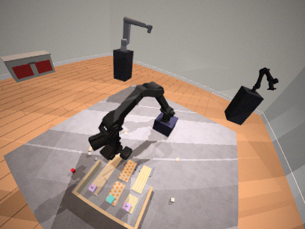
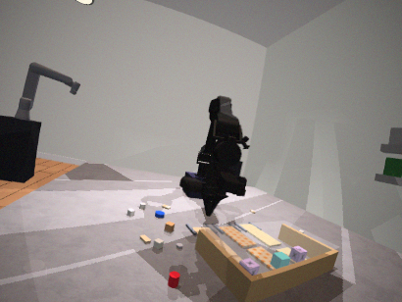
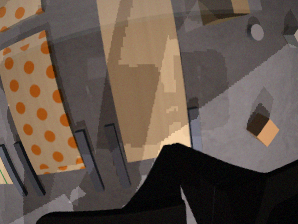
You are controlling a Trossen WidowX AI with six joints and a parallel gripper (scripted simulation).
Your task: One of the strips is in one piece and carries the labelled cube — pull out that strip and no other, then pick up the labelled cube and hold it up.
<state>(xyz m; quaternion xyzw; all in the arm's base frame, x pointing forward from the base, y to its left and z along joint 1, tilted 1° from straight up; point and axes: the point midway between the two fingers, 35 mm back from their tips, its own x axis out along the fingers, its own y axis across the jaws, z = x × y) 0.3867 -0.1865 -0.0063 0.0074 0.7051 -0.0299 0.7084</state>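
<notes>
The blue disc lies 13 cm behind my gripper tip, 10 cm to the right of it and 5 cm below it. Also, from my gripper tip: red cylinder (18 cm ahead, 16 cm to the right, 5 cm below).
</notes>
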